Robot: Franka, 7 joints.
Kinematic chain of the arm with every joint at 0, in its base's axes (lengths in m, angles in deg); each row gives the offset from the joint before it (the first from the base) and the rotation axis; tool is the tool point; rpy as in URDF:
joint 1: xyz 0 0 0.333 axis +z
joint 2: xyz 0 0 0 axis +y
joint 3: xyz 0 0 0.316 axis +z
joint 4: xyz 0.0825 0 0 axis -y
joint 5: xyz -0.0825 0 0.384 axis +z
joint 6: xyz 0 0 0 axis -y
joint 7: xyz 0.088 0 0 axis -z
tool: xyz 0 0 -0.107 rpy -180 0 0
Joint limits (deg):
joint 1: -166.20..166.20
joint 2: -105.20..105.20
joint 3: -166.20..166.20
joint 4: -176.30..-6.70
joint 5: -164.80..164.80
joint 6: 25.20..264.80
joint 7: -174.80..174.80
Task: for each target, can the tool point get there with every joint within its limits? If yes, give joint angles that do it. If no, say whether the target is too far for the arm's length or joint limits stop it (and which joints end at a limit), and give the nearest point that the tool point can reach.
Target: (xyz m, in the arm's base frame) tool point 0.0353 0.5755 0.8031
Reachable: yes | joints 99.96 38.47 -65.53 -42.28 -34.58 238.80 23.74
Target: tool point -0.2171 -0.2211 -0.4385
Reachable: no: joint limits stop it (at a limit: joint 2) | nearest point -0.2147 -0.2187 -0.3603 | short by 0.078 m
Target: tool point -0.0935 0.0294 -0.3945
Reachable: no: joint limits stop it (at a limit: joint 2) | nearest point -0.1123 0.0353 -0.3343 | short by 0.063 m
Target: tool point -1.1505 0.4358 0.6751
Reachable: no: too far | nearest point -0.7729 0.2928 0.5628 | short by 0.419 m
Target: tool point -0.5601 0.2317 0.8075
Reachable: yes | joints -48.58 -52.99 -72.07 -53.96 13.93 228.46 -10.11
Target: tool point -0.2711 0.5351 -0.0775
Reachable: yes | joints 105.39 85.97 26.86 -80.74 -134.57 60.38 -41.77
